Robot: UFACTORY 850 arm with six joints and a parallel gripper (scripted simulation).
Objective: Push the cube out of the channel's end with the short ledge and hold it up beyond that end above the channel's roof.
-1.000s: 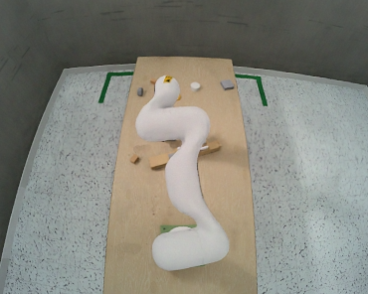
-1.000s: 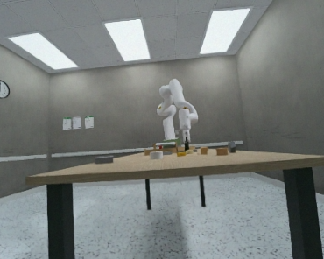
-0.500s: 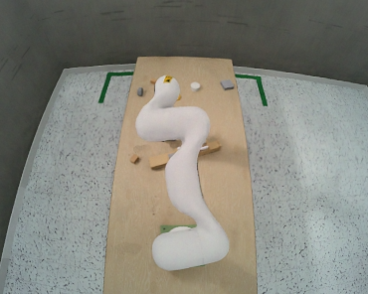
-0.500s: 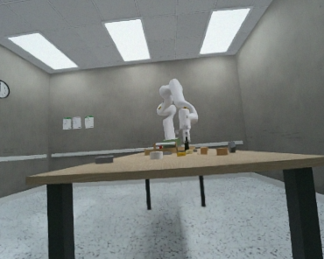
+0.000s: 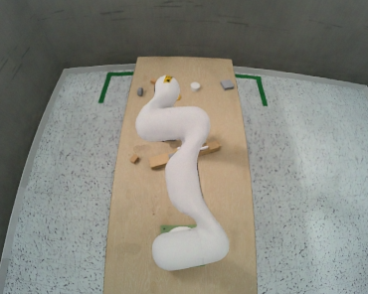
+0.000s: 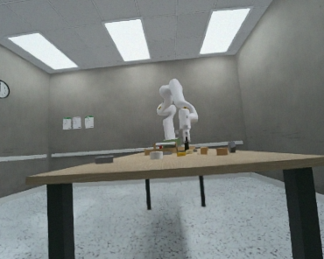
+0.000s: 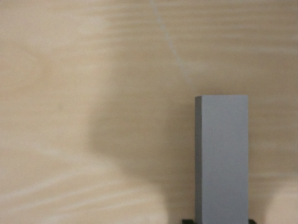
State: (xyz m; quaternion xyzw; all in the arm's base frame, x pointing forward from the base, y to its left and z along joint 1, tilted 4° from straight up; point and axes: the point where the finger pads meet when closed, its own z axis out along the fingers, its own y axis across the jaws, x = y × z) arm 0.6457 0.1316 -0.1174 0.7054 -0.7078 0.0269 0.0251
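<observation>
Now: the wooden channel 10 cm behind my hand, 17 cm to the right of it and 3 cm above it. The rest, counted from my hand: long grey bar 12 cm behind, 11 cm to the right, 3 cm above; then cream ring 18 cm ahead, 1 cm below; then grey rod 1 cm below.
</observation>
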